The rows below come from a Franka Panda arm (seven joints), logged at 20 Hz.
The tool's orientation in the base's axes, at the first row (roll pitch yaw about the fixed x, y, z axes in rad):
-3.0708 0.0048 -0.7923
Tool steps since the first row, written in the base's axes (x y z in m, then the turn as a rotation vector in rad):
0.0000 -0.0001 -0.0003 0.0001 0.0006 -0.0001
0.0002 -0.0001 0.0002 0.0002 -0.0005 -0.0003
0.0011 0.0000 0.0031 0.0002 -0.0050 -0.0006
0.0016 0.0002 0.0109 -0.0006 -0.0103 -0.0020
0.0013 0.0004 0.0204 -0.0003 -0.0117 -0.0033
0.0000 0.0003 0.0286 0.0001 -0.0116 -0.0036
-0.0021 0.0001 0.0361 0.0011 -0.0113 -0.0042
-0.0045 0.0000 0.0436 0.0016 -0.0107 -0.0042
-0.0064 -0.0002 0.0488 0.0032 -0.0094 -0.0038
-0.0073 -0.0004 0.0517 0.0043 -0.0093 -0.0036
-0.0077 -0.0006 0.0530 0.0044 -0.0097 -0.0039
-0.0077 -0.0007 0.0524 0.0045 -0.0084 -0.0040
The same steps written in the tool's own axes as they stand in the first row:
0.0001 0.0001 0.0003 -0.0004 -0.0005 0.0001
0.0002 -0.0001 -0.0002 0.0005 0.0002 0.0003
0.0008 -0.0010 -0.0030 0.0037 0.0034 0.0003
0.0009 -0.0020 -0.0108 0.0069 0.0078 0.0014
0.0005 -0.0026 -0.0203 0.0081 0.0086 0.0027
-0.0004 -0.0022 -0.0285 0.0083 0.0083 0.0030
-0.0017 -0.0011 -0.0361 0.0088 0.0074 0.0036
-0.0034 0.0001 -0.0437 0.0088 0.0067 0.0037
-0.0046 0.0012 -0.0490 0.0090 0.0046 0.0034
-0.0051 0.0018 -0.0519 0.0097 0.0037 0.0033
-0.0052 0.0021 -0.0533 0.0100 0.0039 0.0036
-0.0052 0.0023 -0.0527 0.0092 0.0030 0.0038

